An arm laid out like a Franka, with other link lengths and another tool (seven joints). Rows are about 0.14 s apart.
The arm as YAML. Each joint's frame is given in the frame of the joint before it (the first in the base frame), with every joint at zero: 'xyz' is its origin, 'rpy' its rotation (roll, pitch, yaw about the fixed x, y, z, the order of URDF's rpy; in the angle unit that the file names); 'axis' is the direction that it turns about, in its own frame. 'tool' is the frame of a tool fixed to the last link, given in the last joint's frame.
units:
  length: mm
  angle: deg
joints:
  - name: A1
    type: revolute
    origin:
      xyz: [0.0, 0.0, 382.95]
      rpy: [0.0, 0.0, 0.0]
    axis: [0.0, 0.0, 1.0]
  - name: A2
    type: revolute
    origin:
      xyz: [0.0, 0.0, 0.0]
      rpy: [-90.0, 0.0, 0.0]
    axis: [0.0, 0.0, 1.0]
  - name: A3
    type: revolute
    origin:
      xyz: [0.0, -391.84, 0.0]
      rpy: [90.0, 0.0, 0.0]
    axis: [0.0, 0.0, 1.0]
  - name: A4
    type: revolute
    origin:
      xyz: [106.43, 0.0, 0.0]
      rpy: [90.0, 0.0, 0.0]
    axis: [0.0, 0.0, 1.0]
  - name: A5
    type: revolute
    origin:
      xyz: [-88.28, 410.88, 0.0]
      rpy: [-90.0, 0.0, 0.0]
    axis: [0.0, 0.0, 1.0]
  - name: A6
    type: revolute
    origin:
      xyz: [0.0, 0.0, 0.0]
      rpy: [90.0, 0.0, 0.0]
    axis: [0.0, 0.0, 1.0]
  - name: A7
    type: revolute
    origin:
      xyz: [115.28, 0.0, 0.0]
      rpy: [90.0, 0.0, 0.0]
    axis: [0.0, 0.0, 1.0]
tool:
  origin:
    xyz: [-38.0, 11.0, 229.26]
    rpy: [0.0, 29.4, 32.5]
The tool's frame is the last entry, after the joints.
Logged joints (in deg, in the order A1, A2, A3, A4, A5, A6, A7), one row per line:
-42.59 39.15 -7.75 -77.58 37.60 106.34 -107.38
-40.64 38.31 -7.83 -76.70 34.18 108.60 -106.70
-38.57 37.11 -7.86 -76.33 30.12 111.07 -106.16
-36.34 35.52 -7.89 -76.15 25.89 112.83 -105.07
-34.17 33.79 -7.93 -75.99 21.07 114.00 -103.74
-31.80 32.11 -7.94 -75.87 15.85 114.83 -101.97
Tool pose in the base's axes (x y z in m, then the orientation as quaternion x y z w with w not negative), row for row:
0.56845 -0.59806 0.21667 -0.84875 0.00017 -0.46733 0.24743
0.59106 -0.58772 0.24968 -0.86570 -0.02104 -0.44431 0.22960
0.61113 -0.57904 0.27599 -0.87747 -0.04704 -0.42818 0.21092
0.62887 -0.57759 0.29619 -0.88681 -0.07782 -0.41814 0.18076
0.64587 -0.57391 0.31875 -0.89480 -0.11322 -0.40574 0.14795
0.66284 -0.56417 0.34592 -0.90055 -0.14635 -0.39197 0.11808
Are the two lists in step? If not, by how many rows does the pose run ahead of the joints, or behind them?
The pose runs 2 rows behind the joints: the pose in row i belongs to the joints in row i - 2.
